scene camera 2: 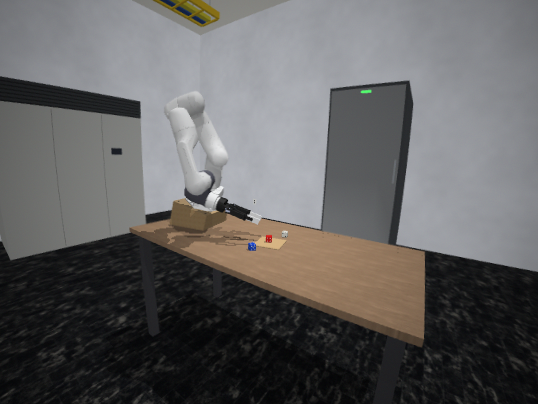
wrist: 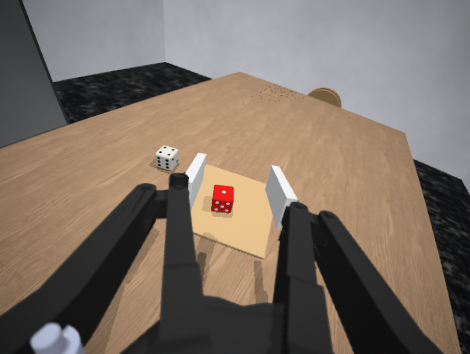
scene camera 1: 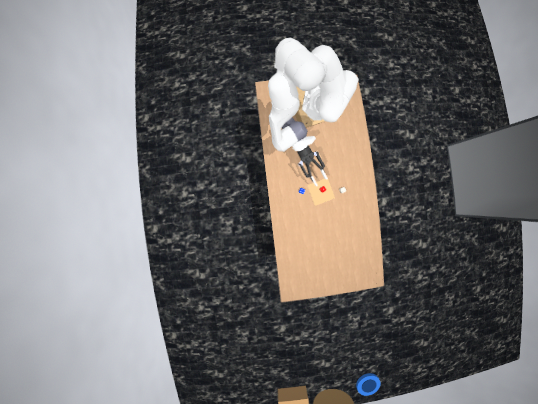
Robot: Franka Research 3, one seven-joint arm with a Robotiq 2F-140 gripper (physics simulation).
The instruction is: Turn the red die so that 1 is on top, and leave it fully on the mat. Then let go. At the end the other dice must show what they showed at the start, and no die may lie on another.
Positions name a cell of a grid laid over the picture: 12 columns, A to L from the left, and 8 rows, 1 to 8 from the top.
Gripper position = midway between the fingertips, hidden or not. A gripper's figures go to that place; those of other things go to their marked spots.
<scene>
The gripper (wrist: G4) is 0.20 m from the lens. A tan mat (wrist: G6) is 0.29 m from the lens.
</scene>
